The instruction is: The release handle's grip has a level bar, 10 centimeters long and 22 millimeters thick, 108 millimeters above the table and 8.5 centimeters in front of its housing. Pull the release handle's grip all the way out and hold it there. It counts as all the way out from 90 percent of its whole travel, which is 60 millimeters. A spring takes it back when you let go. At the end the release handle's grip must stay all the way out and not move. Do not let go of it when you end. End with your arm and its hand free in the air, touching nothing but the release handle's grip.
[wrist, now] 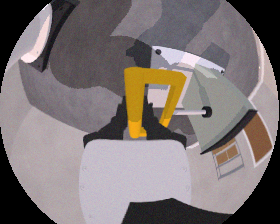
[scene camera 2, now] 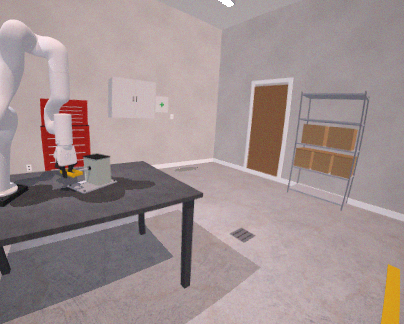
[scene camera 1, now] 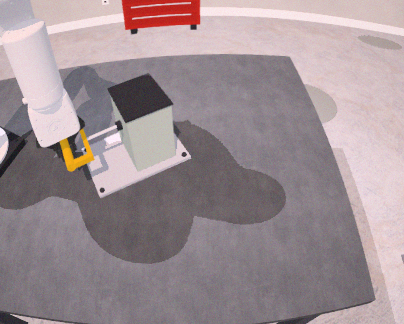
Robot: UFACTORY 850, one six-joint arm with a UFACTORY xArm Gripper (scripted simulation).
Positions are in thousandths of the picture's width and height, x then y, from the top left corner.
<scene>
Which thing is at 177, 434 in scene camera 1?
The gripper.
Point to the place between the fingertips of the gripper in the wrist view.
484, 458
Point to a baseplate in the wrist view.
591, 261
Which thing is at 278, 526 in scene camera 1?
A baseplate.
</scene>
